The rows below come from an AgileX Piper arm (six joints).
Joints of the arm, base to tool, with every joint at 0 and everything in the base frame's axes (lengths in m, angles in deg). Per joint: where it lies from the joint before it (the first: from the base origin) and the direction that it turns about. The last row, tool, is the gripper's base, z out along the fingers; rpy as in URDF.
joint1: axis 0 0 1 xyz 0.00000 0.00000 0.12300
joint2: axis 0 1 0 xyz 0.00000 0.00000 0.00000
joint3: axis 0 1 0 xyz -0.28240 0.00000 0.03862
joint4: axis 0.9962 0 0.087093 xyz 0.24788 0.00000 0.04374
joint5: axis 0 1 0 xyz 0.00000 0.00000 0.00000
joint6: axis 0.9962 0 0.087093 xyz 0.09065 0.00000 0.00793
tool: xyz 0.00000 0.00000 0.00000 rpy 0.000 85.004 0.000
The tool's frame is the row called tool.
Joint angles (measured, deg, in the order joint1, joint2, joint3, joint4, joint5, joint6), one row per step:
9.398 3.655 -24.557 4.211 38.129 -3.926
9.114 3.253 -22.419 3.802 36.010 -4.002
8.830 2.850 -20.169 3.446 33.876 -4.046
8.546 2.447 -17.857 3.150 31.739 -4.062
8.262 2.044 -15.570 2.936 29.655 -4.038
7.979 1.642 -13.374 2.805 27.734 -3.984
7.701 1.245 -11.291 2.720 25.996 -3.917
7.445 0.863 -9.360 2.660 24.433 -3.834
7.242 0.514 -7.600 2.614 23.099 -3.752
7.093 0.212 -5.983 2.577 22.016 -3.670
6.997 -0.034 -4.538 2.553 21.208 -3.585
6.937 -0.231 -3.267 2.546 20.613 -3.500
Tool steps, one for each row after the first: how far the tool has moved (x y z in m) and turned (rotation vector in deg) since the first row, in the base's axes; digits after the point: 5 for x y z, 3 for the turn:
0.00366 -0.00013 -0.00800 -0.316 -0.438 -0.575
0.00730 -0.00021 -0.01669 -0.585 -0.768 -1.115
0.01081 -0.00027 -0.02584 -0.796 -1.027 -1.618
0.01401 -0.00031 -0.03504 -0.908 -1.240 -2.083
0.01680 -0.00035 -0.04410 -0.935 -1.365 -2.508
0.01918 -0.00042 -0.05289 -0.925 -1.409 -2.903
0.02118 -0.00050 -0.06118 -0.887 -1.410 -3.261
0.02283 -0.00058 -0.06892 -0.854 -1.321 -3.550
0.02420 -0.00063 -0.07631 -0.840 -1.079 -3.768
0.02530 -0.00065 -0.08322 -0.837 -0.680 -3.918
0.02617 -0.00064 -0.08951 -0.833 -0.191 -4.019

